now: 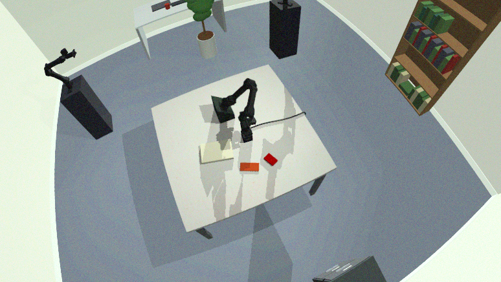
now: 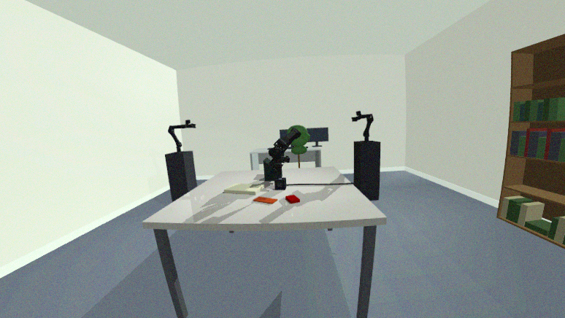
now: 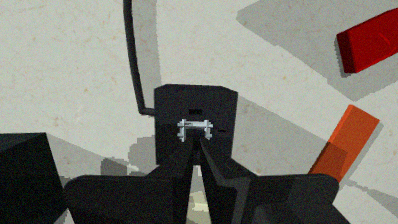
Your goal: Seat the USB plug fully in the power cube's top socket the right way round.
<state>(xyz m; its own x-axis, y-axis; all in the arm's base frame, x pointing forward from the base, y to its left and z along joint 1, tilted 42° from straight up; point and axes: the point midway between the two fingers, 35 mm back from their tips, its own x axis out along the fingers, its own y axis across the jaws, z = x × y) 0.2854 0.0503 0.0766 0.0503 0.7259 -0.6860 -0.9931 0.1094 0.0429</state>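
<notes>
Right now my gripper tip is 2 cm above the silver USB plug. Also, from my gripper tip: red block 27 cm ahead, 10 cm below, 8 cm to the left; then orange block 25 cm ahead, 11 cm below, 9 cm to the right; then pale notepad 28 cm to the right, 10 cm below, 1 cm ahead.
</notes>
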